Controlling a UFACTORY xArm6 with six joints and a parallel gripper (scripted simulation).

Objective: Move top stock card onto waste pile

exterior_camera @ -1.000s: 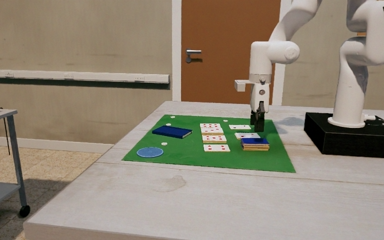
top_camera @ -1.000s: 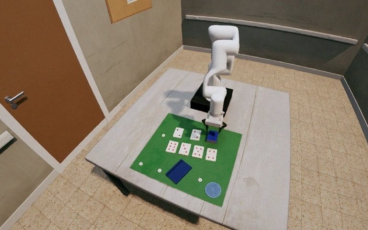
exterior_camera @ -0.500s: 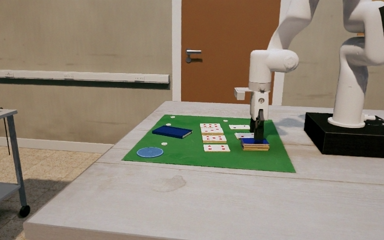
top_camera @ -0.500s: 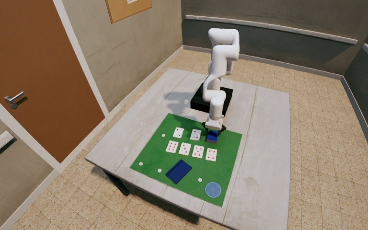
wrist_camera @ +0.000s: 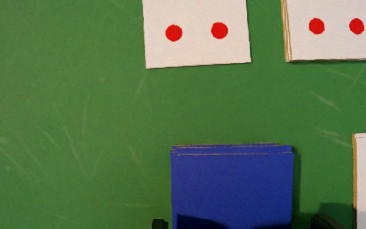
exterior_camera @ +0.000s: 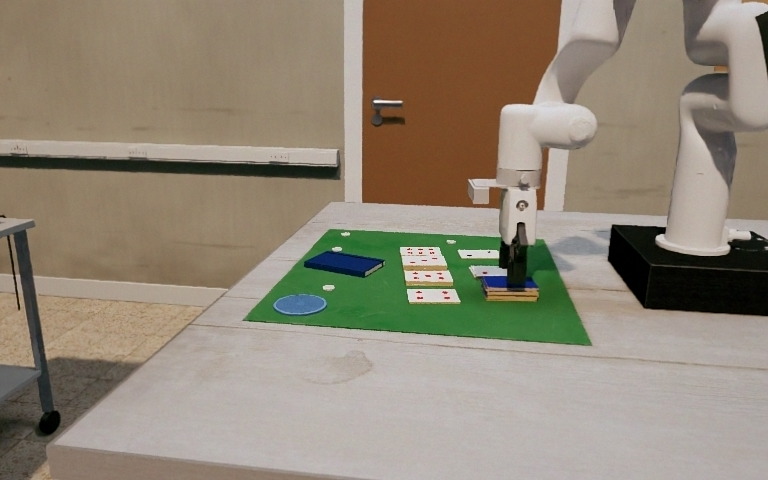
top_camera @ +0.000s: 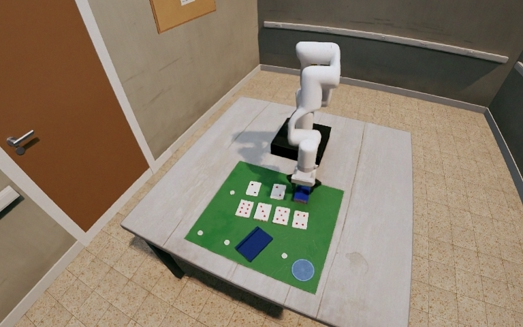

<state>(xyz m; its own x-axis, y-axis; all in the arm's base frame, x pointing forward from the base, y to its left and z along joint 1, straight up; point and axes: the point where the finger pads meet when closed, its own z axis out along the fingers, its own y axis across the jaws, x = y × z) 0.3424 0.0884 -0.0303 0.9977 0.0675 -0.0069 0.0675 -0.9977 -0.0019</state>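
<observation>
My gripper is now 30 mm above the tile. From my hand the other things lie so: green mat (160 mm ahead, 110 mm to the right, 60 mm below); card (40 mm ahead, 240 mm to the right, 50 mm below).
</observation>
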